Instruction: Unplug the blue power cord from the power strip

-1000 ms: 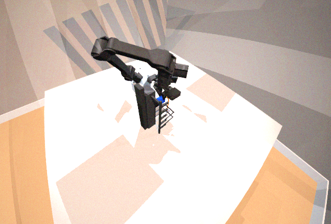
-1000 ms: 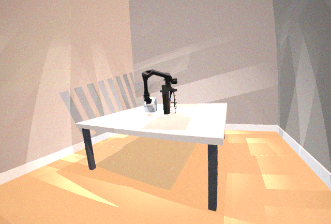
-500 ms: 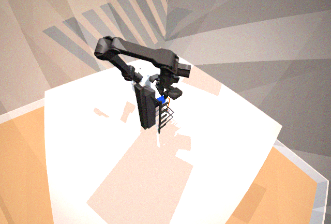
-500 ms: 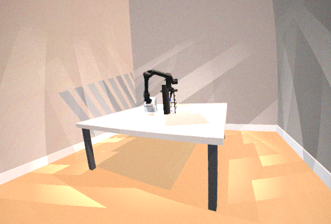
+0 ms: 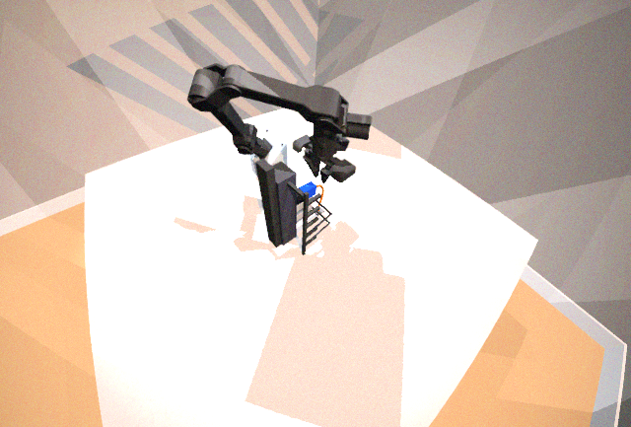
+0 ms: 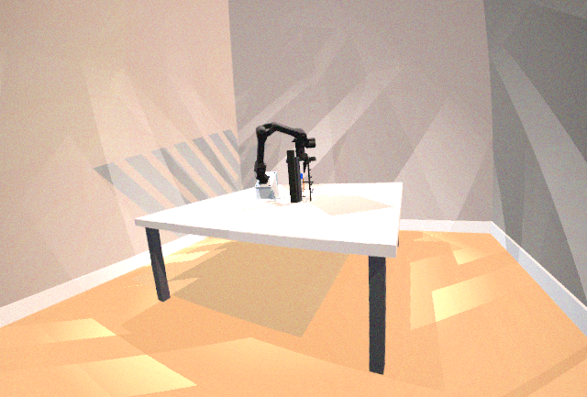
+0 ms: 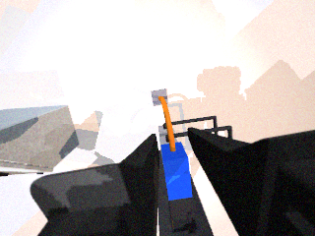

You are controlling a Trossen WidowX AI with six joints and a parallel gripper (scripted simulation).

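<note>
Now: gripper tip 1 cm short of the blue plug, 7 cm to the left of it and 1 cm above it.
</note>
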